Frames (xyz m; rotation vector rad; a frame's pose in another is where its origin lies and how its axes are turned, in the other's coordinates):
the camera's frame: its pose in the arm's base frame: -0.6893 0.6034 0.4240 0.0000 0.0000 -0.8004
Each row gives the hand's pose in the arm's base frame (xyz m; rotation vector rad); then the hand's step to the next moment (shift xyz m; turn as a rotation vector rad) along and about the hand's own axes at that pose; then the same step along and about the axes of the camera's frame.
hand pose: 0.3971 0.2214 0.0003 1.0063 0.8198 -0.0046
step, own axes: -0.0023 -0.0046 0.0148 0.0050 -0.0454 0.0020
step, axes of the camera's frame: 0.0143 -0.0060 0.0020 0.0100 -0.0259 -0.0363
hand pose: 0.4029 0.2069 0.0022 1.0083 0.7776 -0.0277
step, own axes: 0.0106 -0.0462 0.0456 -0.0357 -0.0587 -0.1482
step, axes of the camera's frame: 0.0530 -0.0276 -0.0275 -0.1420 -0.0466 -0.0661
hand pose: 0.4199 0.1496 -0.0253 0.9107 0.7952 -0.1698
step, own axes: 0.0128 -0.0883 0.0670 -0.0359 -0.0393 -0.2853
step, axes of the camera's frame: 0.0782 -0.0679 -0.0415 -0.2713 -0.0129 -0.1022
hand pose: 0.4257 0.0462 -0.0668 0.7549 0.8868 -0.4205
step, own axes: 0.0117 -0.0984 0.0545 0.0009 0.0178 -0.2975
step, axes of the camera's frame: 0.0596 -0.0919 -0.0281 -0.2699 0.0551 -0.1136
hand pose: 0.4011 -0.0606 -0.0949 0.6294 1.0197 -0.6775
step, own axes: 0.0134 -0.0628 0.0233 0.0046 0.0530 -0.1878
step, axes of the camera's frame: 0.0222 -0.0633 -0.0128 -0.1658 0.0764 -0.0690
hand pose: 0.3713 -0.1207 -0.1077 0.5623 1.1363 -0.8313
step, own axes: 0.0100 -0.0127 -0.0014 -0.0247 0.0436 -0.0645
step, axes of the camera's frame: 0.0002 -0.0130 -0.0097 -0.0621 0.0531 0.0006
